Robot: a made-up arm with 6 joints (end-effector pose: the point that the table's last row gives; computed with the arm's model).
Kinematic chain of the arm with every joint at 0, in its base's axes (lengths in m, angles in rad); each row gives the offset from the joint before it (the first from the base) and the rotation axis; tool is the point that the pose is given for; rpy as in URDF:
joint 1: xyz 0 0.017 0.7 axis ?
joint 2: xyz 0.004 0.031 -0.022 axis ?
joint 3: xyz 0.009 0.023 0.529 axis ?
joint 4: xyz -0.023 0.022 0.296 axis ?
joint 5: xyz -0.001 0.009 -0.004 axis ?
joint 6: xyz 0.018 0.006 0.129 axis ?
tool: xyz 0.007 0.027 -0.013 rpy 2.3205 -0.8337 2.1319
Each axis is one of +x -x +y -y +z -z.
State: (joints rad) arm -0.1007 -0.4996 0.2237 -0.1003 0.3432 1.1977
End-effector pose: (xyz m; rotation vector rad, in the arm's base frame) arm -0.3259 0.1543 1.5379 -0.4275 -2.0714 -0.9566
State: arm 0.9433 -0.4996 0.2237 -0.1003 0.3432 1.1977
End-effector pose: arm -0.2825 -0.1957 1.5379 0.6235 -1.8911 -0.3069
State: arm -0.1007 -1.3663 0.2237 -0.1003 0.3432 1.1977
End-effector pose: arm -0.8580 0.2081 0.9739 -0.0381 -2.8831 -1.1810
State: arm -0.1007 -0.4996 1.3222 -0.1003 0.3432 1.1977
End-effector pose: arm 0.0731 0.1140 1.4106 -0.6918 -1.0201 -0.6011
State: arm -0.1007 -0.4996 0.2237 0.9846 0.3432 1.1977
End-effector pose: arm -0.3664 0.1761 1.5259 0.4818 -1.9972 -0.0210
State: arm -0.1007 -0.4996 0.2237 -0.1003 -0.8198 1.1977
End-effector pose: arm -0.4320 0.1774 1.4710 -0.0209 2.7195 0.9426
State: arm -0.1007 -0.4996 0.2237 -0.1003 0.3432 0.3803
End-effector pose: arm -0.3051 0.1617 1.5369 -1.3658 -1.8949 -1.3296
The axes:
joint 1: +z
joint 2: +y
joint 3: +y
joint 4: +z
joint 5: +y
joint 6: +z

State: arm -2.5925 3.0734 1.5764 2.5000 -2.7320 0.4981
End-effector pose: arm 0.1393 0.0930 0.1356 -0.7373 2.6848 0.9941
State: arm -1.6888 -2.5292 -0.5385 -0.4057 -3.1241 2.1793
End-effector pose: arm 0.1141 0.3099 0.0737 -0.4957 -2.0915 -1.0909
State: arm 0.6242 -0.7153 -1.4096 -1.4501 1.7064 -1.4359
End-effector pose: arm -0.4156 -0.3188 0.9630 -1.4503 -0.3664 -1.0153
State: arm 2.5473 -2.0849 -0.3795 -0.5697 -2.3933 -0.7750
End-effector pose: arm 0.3497 -0.4129 0.1793 0.9109 -2.7436 1.1231
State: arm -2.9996 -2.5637 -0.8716 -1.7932 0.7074 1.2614
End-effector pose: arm 0.1709 0.0404 -0.1248 0.2641 1.9121 -0.6583
